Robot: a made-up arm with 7 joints. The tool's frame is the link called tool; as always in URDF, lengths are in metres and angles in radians. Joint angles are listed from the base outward. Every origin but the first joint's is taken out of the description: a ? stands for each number. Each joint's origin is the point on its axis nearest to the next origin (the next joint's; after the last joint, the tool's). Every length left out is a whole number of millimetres.
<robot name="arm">
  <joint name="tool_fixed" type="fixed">
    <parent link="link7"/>
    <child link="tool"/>
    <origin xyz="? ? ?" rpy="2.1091 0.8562 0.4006"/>
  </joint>
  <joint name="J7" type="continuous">
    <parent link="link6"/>
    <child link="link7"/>
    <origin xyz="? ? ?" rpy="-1.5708 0 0"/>
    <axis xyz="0 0 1"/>
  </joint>
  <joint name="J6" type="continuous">
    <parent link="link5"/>
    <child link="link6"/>
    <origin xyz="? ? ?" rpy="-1.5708 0 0"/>
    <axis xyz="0 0 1"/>
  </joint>
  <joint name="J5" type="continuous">
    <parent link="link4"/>
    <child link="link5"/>
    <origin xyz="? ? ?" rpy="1.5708 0 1.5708"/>
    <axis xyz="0 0 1"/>
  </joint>
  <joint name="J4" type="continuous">
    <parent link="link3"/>
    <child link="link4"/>
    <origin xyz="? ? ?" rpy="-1.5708 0 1.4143"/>
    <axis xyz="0 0 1"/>
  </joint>
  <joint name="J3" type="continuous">
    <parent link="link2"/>
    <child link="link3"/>
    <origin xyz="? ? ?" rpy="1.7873 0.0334 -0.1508"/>
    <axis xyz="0 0 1"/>
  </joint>
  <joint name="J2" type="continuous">
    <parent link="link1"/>
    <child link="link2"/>
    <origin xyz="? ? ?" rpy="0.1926 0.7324 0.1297"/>
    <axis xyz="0 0 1"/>
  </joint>
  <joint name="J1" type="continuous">
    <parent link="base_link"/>
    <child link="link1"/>
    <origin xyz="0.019 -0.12 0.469" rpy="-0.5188 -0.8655 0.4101"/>
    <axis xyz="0 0 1"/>
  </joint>
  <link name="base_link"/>
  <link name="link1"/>
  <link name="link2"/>
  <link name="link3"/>
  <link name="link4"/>
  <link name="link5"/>
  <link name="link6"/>
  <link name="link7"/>
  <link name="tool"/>
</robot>
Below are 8 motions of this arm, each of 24 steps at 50 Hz.
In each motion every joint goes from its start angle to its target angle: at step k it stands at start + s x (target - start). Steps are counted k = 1, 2, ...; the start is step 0. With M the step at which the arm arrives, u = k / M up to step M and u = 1 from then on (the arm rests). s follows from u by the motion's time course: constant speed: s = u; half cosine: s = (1 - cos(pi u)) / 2; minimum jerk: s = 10 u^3 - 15 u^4 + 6 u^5.
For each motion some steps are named. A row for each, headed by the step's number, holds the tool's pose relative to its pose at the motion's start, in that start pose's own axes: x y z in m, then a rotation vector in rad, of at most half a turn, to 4 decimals.
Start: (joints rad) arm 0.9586 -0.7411 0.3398 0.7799 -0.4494 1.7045 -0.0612
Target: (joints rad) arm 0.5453 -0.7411 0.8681 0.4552 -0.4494 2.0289 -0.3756
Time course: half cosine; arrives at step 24
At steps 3, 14, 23, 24:
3: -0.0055 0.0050 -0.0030 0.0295 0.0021 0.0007
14: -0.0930 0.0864 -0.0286 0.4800 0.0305 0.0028
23: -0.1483 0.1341 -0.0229 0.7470 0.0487 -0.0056
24: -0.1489 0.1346 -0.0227 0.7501 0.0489 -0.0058

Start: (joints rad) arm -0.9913 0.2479 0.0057 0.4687 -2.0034 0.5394 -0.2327
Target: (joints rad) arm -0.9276 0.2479 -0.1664 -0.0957 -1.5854 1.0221 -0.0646
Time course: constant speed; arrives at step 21
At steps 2, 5, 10, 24:
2: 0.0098 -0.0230 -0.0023 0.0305 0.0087 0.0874
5: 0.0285 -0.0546 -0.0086 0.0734 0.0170 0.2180
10: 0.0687 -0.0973 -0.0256 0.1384 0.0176 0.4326
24: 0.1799 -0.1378 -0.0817 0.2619 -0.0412 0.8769

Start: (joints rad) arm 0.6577 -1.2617 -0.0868 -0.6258 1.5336 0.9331 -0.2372
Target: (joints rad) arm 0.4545 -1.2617 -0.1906 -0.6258 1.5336 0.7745 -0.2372
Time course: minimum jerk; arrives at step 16
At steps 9, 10, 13, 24:
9: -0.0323 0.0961 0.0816 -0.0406 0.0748 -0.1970
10: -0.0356 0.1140 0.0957 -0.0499 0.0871 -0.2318
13: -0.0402 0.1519 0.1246 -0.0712 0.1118 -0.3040
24: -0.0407 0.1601 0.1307 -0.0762 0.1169 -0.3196

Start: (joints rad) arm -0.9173 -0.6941 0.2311 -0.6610 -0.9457 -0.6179 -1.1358
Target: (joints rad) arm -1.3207 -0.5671 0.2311 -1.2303 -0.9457 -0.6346 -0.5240
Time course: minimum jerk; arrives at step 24
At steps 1, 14, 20, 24:
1: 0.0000 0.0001 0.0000 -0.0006 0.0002 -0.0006
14: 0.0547 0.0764 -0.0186 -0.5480 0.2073 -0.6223
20: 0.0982 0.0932 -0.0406 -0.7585 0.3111 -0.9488
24: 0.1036 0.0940 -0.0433 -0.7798 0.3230 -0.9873

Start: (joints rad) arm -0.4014 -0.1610 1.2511 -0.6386 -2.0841 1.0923 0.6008
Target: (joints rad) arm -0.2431 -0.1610 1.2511 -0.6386 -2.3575 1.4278 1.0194
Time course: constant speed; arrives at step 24
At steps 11, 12, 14, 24:
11: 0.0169 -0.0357 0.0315 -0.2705 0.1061 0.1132
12: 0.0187 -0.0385 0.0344 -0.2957 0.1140 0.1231
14: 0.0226 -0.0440 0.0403 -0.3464 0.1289 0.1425
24: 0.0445 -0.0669 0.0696 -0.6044 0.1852 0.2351

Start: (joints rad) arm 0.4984 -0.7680 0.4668 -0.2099 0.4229 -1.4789 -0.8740
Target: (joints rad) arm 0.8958 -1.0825 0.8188 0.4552 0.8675 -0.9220 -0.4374
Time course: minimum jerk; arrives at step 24
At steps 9, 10, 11, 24:
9: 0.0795 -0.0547 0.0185 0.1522 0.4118 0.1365
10: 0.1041 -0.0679 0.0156 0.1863 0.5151 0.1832
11: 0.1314 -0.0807 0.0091 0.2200 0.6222 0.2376
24: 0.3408 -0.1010 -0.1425 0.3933 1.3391 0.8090

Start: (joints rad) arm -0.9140 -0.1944 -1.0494 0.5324 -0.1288 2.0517 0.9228
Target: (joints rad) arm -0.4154 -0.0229 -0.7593 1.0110 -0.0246 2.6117 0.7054
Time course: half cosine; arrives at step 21
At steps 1, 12, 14, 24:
1: 0.0006 -0.0019 0.0000 -0.0053 -0.0039 0.0064
12: 0.1186 -0.1477 0.0745 -0.5556 -0.4051 0.7462
14: 0.1516 -0.1563 0.1091 -0.6771 -0.4874 0.9256
24: 0.2025 -0.1441 0.1789 -0.8965 -0.6212 1.2553

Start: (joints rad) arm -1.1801 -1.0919 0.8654 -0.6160 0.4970 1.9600 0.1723
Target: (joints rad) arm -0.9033 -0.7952 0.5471 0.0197 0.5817 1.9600 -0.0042
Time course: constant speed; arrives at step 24
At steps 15, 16, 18, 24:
15: 0.1691 -0.0154 -0.0752 0.0164 -0.5125 0.1772
16: 0.1825 -0.0178 -0.0771 0.0117 -0.5480 0.1915
18: 0.2098 -0.0233 -0.0796 0.0001 -0.6190 0.2209
24: 0.2944 -0.0439 -0.0740 -0.0538 -0.8309 0.3175

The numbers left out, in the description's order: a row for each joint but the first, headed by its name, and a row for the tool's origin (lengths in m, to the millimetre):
tool: -0.016 -0.03 0
J7: -0.224 0.124 0
J6: -0.03 0.007 0
J5: -0.007 0.062 0
J4: 0.361 0.084 0
J3: -0.012 0.082 0
J2: -0.117 -0.133 0

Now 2 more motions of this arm.
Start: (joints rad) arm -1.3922 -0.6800 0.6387 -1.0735 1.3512 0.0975 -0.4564
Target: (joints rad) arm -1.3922 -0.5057 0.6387 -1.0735 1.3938 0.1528 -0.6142
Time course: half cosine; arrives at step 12
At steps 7, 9, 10, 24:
7: -0.0187 0.0181 -0.0443 0.0866 -0.1418 0.0088
9: -0.0241 0.0248 -0.0606 0.1153 -0.1932 0.0138
10: -0.0259 0.0272 -0.0664 0.1252 -0.2115 0.0158
24: -0.0273 0.0293 -0.0713 0.1335 -0.2269 0.0176

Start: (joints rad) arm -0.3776 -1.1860 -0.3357 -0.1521 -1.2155 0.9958 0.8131
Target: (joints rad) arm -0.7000 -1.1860 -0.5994 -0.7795 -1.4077 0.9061 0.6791
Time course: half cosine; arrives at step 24
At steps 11, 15, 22, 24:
11: 0.0317 0.0497 -0.0218 0.3102 0.1358 0.3410
15: 0.0467 0.0804 -0.0342 0.4876 0.2389 0.5405
22: 0.0611 0.1170 -0.0484 0.6825 0.3758 0.7647
24: 0.0619 0.1192 -0.0493 0.6936 0.3844 0.7777

